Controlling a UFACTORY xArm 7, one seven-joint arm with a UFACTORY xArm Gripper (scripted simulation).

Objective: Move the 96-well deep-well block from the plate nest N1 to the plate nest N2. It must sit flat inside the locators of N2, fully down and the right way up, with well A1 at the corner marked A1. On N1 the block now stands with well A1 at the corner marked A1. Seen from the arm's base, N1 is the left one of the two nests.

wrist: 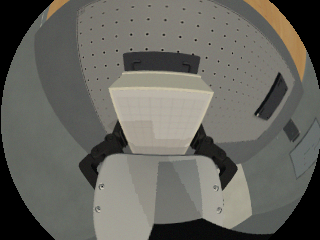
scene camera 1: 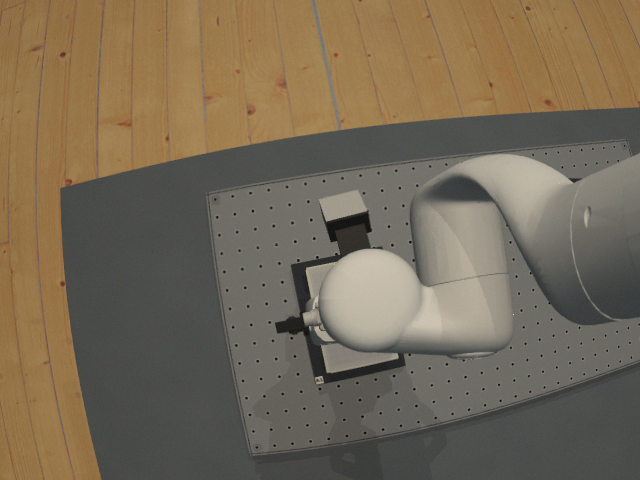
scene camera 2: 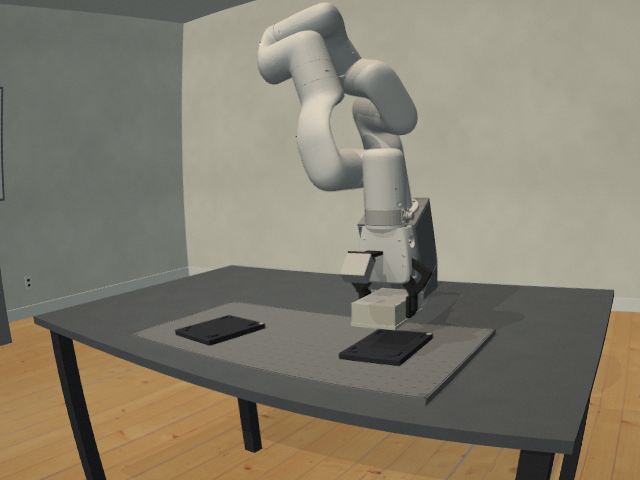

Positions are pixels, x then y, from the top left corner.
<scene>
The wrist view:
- my gripper: 159,118
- deep-well block: 160,112
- nest N1: 151,61
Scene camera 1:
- my gripper: 351,315
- deep-well block: 337,358
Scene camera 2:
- my gripper: 388,314
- deep-well block: 385,308
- nest N1: 374,348
</scene>
